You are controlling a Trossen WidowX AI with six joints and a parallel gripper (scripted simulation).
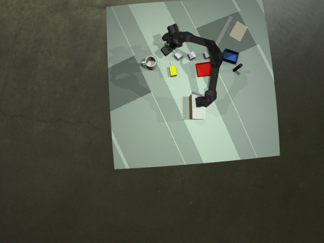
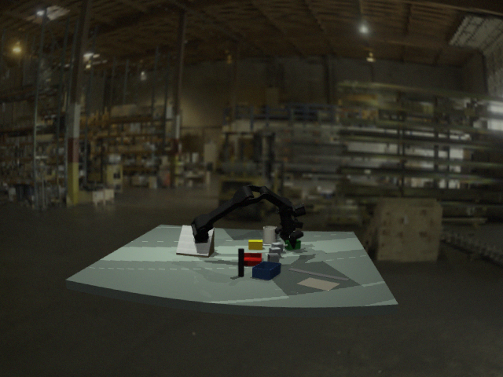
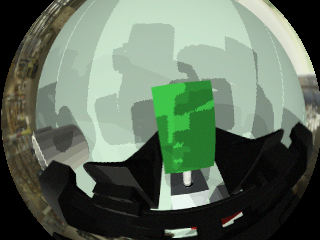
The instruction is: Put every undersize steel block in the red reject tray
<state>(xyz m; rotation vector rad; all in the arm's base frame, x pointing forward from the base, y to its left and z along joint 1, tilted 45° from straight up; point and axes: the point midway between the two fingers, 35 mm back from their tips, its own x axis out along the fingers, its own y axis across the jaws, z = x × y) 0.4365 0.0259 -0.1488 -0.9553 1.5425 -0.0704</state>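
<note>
My gripper tip is 16 cm past the yellow block, 1 cm to the right of it and 1 cm below it. Round my gripper tip: steel block 9 cm behind, 15 cm to the right, 1 cm above; then green GO gauge 2 cm behind, 1 cm to the right, 1 cm above; then mug 11 cm behind, 18 cm to the left, 2 cm above.
</note>
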